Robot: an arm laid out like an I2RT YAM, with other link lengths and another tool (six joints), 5 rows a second.
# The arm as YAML. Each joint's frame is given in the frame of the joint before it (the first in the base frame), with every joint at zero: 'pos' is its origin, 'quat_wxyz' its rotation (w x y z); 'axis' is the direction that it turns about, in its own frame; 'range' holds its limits. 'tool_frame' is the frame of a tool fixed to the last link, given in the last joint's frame.
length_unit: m
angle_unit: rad
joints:
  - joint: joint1
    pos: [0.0, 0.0, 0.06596]
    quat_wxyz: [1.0, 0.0, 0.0, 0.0]
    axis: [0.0, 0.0, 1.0]
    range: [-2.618, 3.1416]
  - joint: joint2
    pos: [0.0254, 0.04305, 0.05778]
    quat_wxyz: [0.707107, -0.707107, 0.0, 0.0]
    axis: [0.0, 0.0, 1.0]
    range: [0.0, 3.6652]
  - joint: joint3
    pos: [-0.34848, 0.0, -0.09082]
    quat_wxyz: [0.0, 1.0, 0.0, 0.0]
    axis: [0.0, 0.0, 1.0]
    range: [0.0, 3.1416]
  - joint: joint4
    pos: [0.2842, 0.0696, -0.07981]
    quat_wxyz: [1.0, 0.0, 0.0, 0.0]
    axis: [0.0, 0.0, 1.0]
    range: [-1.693, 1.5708]
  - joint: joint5
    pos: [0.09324, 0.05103, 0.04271]
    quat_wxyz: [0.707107, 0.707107, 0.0, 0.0]
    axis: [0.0, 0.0, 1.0]
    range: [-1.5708, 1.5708]
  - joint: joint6
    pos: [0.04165, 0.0, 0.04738]
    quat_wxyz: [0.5, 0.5, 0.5, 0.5]
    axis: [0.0, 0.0, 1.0]
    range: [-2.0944, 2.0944]
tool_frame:
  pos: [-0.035, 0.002, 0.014]
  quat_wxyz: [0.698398, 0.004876, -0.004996, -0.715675]
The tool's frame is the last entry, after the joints.
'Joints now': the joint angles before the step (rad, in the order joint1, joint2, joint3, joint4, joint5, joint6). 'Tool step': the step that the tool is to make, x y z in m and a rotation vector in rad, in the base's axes. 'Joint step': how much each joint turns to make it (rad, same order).
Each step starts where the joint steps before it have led.
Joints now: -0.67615 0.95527 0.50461 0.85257 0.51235 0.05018
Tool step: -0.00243 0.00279 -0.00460 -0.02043 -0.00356 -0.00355
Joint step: 0.00269 -0.00250 -0.02705 0.04858 0.00019 -0.01730
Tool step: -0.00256 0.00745 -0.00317 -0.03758 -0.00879 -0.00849
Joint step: 0.02201 -0.00665 -0.03375 0.07729 0.01689 -0.04047
